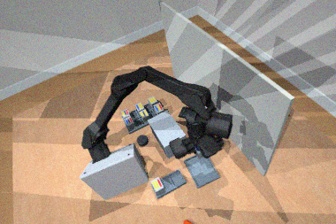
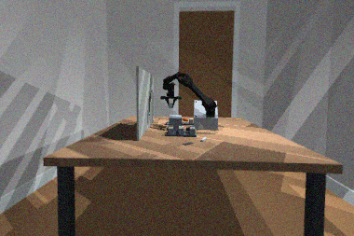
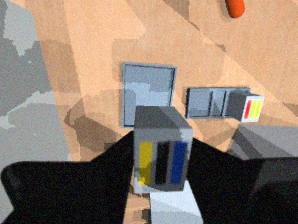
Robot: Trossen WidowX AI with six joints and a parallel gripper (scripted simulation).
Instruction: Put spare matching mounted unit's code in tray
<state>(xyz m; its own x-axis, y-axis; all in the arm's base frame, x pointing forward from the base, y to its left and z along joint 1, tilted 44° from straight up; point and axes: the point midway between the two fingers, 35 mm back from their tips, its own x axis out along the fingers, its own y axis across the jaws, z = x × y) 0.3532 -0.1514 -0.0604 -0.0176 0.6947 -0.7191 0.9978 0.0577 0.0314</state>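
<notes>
Now: the grey tray 150 mm below my gripper tip. The rest, counted from my gripper tip: grey spare 20 mm above; grey box 200 mm to the left, 110 mm below, 70 mm behind.
</notes>
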